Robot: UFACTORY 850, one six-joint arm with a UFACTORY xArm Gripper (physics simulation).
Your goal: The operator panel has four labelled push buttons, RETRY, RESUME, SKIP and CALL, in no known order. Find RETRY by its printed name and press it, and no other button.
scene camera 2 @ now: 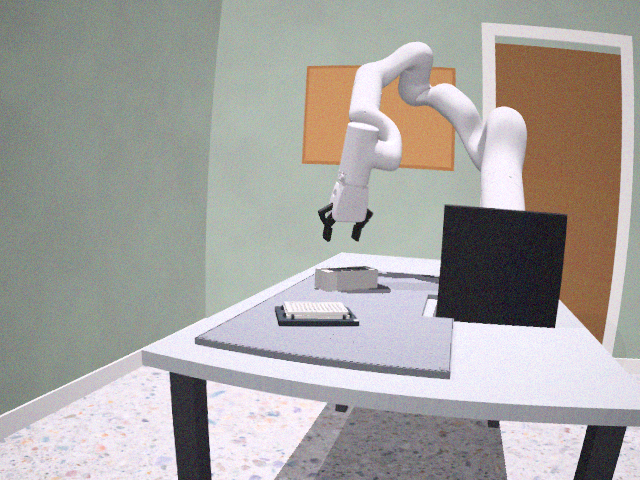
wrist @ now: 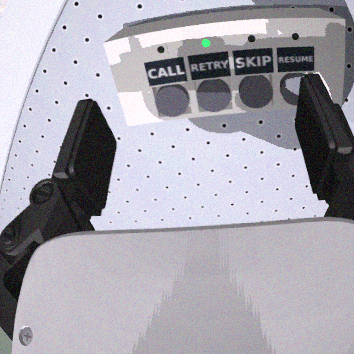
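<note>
The operator panel (scene camera 2: 356,279) (wrist: 135,107) is a light grey box on the mat. In the wrist view its labels read CALL, RETRY, SKIP, RESUME from left to right, each above a round dark button. The RETRY button (wrist: 213,95) is second from the left, under the RETRY label (wrist: 209,65); a green light (wrist: 206,43) glows above that label. The dark lamps above the other three labels are unlit. My gripper (scene camera 2: 341,239) (wrist: 199,107) is open and empty, high above the panel in the scene view. Its right finger partly covers the RESUME button (wrist: 291,89) in the wrist view.
A white perforated block in a dark tray (scene camera 2: 317,321) lies on the grey mat (scene camera 2: 392,341), nearer the scene camera than the panel. A large black upright board (scene camera 2: 502,266) stands at the right on the table (scene camera 2: 522,361), in front of the arm's base.
</note>
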